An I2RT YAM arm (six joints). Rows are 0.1 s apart.
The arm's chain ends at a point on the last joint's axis. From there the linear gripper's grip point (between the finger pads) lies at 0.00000 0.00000 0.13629 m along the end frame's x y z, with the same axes.
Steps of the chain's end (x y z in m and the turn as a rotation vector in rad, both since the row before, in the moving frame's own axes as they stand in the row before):
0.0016, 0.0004, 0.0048, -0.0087, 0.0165, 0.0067
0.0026, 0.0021, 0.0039, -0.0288, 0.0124, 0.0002
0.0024, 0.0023, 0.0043, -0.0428, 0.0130, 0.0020
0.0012, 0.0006, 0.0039, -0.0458, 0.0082, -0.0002
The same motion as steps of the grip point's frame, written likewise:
0.0038, 0.0016, 0.0048, -0.0087, 0.0165, 0.0067
0.0043, 0.0060, 0.0038, -0.0288, 0.0124, 0.0002
0.0042, 0.0081, 0.0042, -0.0428, 0.0130, 0.0020
0.0023, 0.0068, 0.0038, -0.0458, 0.0082, -0.0002

